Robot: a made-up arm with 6 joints. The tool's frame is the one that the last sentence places.
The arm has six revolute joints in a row. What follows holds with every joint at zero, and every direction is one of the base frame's. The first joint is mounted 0.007 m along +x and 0.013 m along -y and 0.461 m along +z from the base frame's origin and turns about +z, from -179.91 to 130.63 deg. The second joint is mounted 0.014 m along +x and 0.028 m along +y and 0.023 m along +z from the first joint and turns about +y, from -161 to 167.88 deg. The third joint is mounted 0.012 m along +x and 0.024 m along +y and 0.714 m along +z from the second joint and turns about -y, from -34.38 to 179.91 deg. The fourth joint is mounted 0.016 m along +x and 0.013 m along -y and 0.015 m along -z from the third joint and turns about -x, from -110.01 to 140.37 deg. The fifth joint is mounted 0.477 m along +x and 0.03 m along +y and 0.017 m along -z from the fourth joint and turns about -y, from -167.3 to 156.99 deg. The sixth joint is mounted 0.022 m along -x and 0.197 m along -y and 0.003 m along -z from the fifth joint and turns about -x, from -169.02 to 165.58 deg. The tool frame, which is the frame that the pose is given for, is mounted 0.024 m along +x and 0.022 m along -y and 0.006 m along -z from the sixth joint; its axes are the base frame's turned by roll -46.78, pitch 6.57 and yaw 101.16 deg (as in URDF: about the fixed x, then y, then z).
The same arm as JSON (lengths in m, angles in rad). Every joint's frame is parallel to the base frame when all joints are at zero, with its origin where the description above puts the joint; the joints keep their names.
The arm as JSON. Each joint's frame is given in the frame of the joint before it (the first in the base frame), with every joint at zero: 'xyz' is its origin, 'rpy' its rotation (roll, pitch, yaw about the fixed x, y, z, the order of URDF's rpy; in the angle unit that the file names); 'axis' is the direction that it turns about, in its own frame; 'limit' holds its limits. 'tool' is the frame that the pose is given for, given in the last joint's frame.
{"units": {"length": "m", "angle": "rad"}, "joints": [{"name": "joint 1", "type": "revolute", "origin": {"xyz": [0.007, -0.013, 0.461], "rpy": [0.0, 0.0, 0.0]}, "axis": [0.0, 0.0, 1.0], "limit": {"lower": -3.14, "upper": 2.2799}}, {"name": "joint 2", "type": "revolute", "origin": {"xyz": [0.014, 0.028, 0.023], "rpy": [0.0, 0.0, 0.0]}, "axis": [0.0, 1.0, 0.0], "limit": {"lower": -2.81, "upper": 2.9301}}, {"name": "joint 3", "type": "revolute", "origin": {"xyz": [0.012, 0.024, 0.714], "rpy": [0.0, 0.0, 0.0]}, "axis": [0.0, -1.0, 0.0], "limit": {"lower": -0.6, "upper": 3.14}}, {"name": "joint 4", "type": "revolute", "origin": {"xyz": [0.016, -0.013, -0.015], "rpy": [0.0, 0.0, 0.0]}, "axis": [-1.0, 0.0, 0.0], "limit": {"lower": -1.92, "upper": 2.4499}}, {"name": "joint 5", "type": "revolute", "origin": {"xyz": [0.477, 0.03, -0.017], "rpy": [0.0, 0.0, 0.0]}, "axis": [0.0, -1.0, 0.0], "limit": {"lower": -2.9199, "upper": 2.74}}, {"name": "joint 6", "type": "revolute", "origin": {"xyz": [-0.022, -0.197, -0.003], "rpy": [0.0, 0.0, 0.0]}, "axis": [-1.0, 0.0, 0.0], "limit": {"lower": -2.95, "upper": 2.8899}}], "tool": {"origin": {"xyz": [0.024, -0.022, -0.006], "rpy": [-0.8165, 0.1147, 1.7656]}}}
